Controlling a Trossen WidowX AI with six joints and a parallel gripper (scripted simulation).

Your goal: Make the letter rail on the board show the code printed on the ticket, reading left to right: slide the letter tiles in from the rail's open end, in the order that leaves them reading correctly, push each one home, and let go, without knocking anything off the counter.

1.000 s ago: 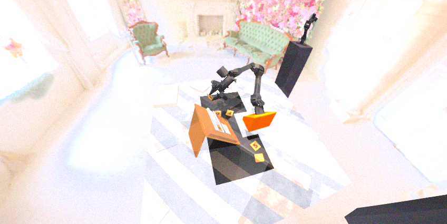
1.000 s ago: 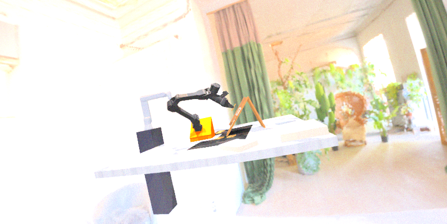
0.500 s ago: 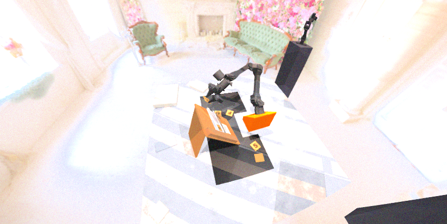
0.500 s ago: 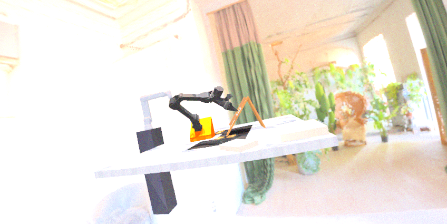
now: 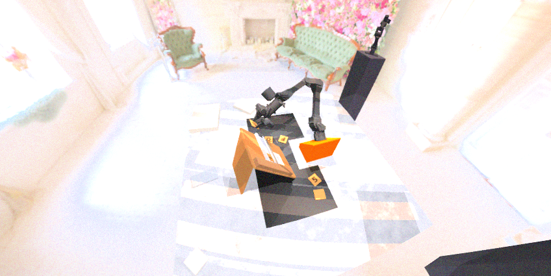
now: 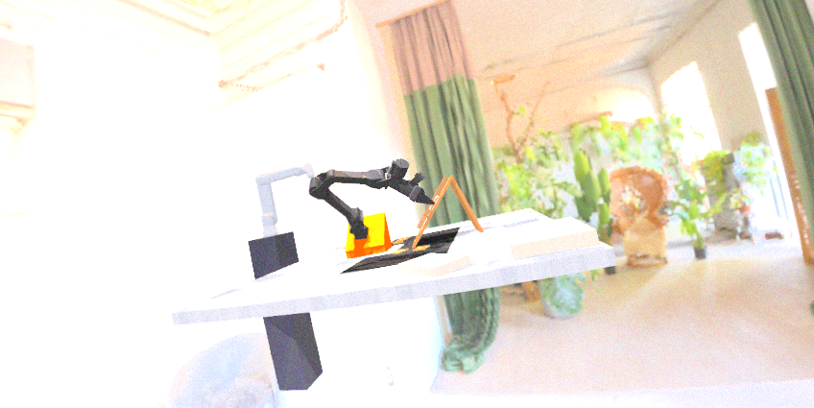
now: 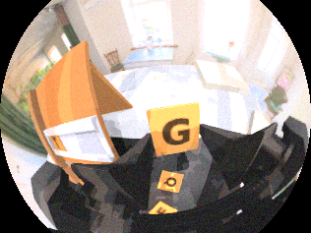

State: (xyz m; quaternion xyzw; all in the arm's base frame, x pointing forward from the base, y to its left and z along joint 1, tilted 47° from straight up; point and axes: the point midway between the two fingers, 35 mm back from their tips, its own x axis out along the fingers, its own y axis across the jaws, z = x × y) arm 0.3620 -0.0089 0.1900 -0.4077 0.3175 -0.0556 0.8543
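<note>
Right now my gripper tip is 100 mm past the ticket, 210 mm to the right of it and 80 mm above it. From my gripper tip the other things lie so: black mat: 190 mm behind, 140 mm to the left, 170 mm below; tile marked 5: 290 mm behind, 350 mm to the left, 170 mm below; tile marked g: right at my gripper tip.
</note>
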